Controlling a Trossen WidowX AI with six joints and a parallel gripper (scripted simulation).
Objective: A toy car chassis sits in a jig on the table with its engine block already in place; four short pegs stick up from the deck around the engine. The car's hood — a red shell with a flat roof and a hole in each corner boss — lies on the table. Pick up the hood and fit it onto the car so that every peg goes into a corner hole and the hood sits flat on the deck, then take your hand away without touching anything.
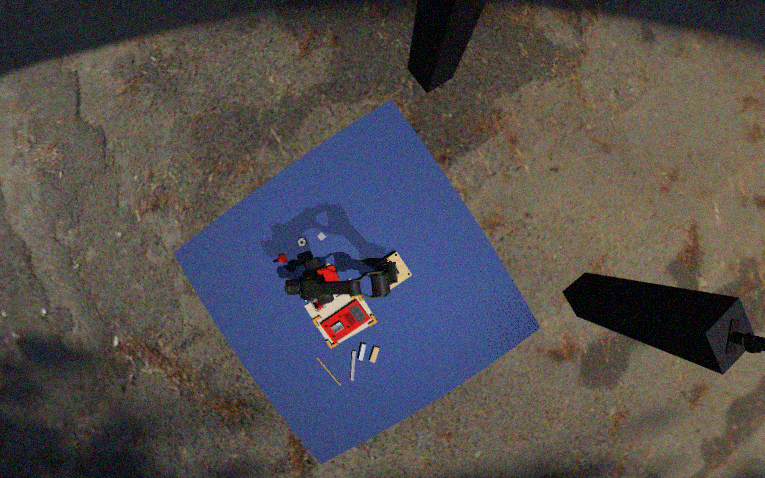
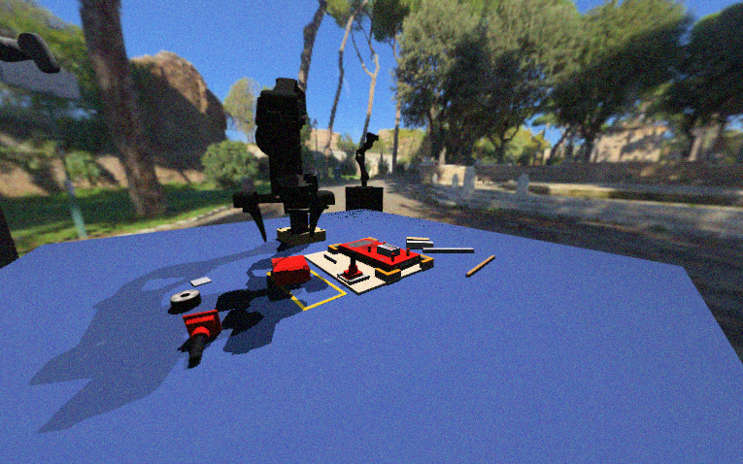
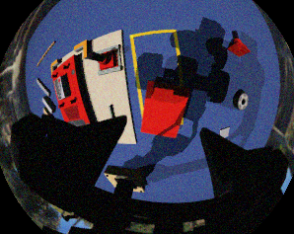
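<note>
Now: the red hood 1 cm behind my gripper tip and 6 cm below it. Also, from my gripper tip: grey engine block (9 cm ahead, 22 cm to the left, 6 cm below); grey plate (9 cm behind, 16 cm to the right, 8 cm below); wooden stick (26 cm ahead, 37 cm to the left, 8 cm below).
</note>
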